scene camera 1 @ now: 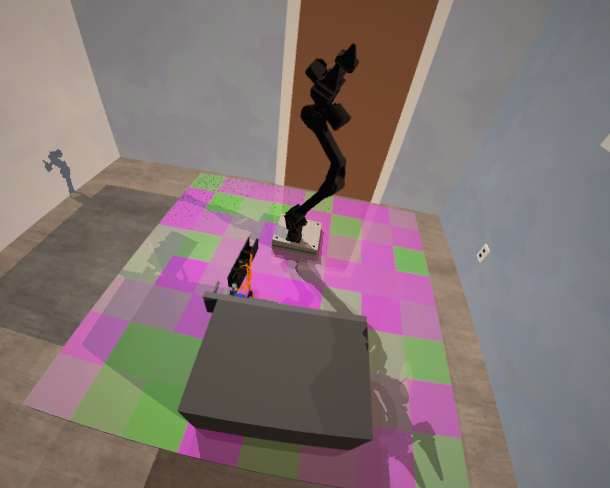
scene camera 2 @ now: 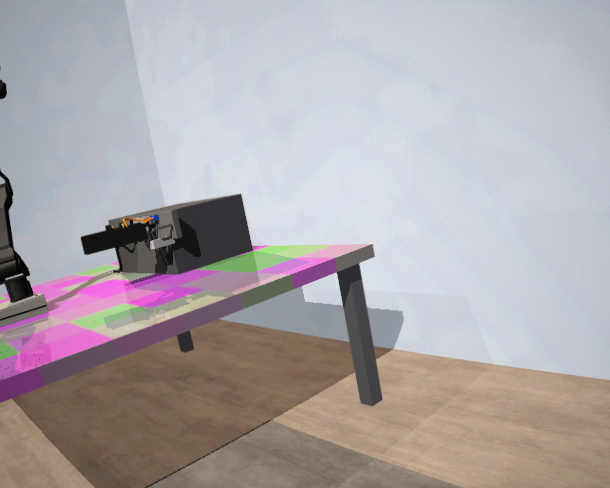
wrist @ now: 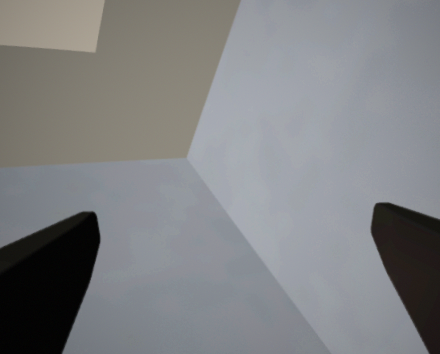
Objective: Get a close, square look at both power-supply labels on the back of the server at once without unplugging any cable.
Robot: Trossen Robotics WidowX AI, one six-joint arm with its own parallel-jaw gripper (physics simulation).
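Where they show: gripper, fingertip midpoint: (scene camera 1: 346,53) (wrist: 236,222); arm's base, origin of the base link: (scene camera 1: 294,237) (scene camera 2: 21,298).
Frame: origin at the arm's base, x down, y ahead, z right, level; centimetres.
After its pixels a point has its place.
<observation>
The server, a large dark grey box (scene camera 1: 284,371) {x -15.9, y 64.3, z -8.7 cm} (scene camera 2: 216,231) {x -5.3, y 64.7, z 13.5 cm}, stands on the table. Its side towards the arm's base bears orange cables (scene camera 1: 248,274) {x -13.1, y 35.4, z 9.5 cm} (scene camera 2: 137,219) {x -15.2, y 39.9, z 8.1 cm}, a blue plug (scene camera 2: 154,217) {x -14.6, y 44.8, z 10.6 cm} and a long black arm-like part (scene camera 1: 239,269) {x -14.3, y 35.1, z 12.7 cm} (scene camera 2: 109,240) {x -11.4, y 26.7, z 15.0 cm} that sticks out. The power-supply labels cannot be made out in any view. My gripper (scene camera 1: 352,50) {x -74.0, y 6.8, z -7.9 cm} (wrist: 236,222) {x -74.0, y 6.8, z -7.9 cm} is open and empty, raised high above the arm's base and far from the server. The wrist view shows the upper walls and the ceiling between the spread fingers.
The arm's white base plate (scene camera 1: 305,235) {x 0.5, y -3.1, z -4.8 cm} (scene camera 2: 30,305) {x 1.4, y 0.4, z 9.1 cm} stands on the magenta and green checkered table (scene camera 1: 427,356) {x 4.8, y 42.1, z -58.2 cm} (scene camera 2: 264,292) {x 6.8, y 44.4, z 64.2 cm}. A grey cable (scene camera 2: 83,284) runs over the table between base and server. Behind the arm is a brown door (scene camera 1: 366,30); a blue wall (scene camera 1: 549,305) rises at the right.
</observation>
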